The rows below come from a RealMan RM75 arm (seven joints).
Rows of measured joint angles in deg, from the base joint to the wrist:
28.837, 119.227, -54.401, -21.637, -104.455, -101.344, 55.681
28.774, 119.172, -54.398, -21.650, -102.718, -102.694, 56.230
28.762, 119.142, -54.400, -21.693, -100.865, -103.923, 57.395
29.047, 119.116, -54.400, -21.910, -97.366, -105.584, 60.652
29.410, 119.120, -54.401, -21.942, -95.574, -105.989, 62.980
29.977, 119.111, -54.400, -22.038, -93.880, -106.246, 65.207
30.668, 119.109, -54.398, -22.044, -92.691, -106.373, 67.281
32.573, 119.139, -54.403, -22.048, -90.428, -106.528, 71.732
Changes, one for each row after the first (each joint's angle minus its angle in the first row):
-0.063, -0.055, 0.003, -0.013, 1.737, -1.350, 0.549
-0.075, -0.085, 0.001, -0.056, 3.590, -2.579, 1.714
0.210, -0.111, 0.001, -0.273, 7.089, -4.240, 4.971
0.573, -0.107, 0.000, -0.305, 8.881, -4.645, 7.299
1.140, -0.116, 0.001, -0.401, 10.575, -4.902, 9.526
1.831, -0.118, 0.003, -0.407, 11.764, -5.029, 11.600
3.736, -0.088, -0.002, -0.411, 14.027, -5.184, 16.051

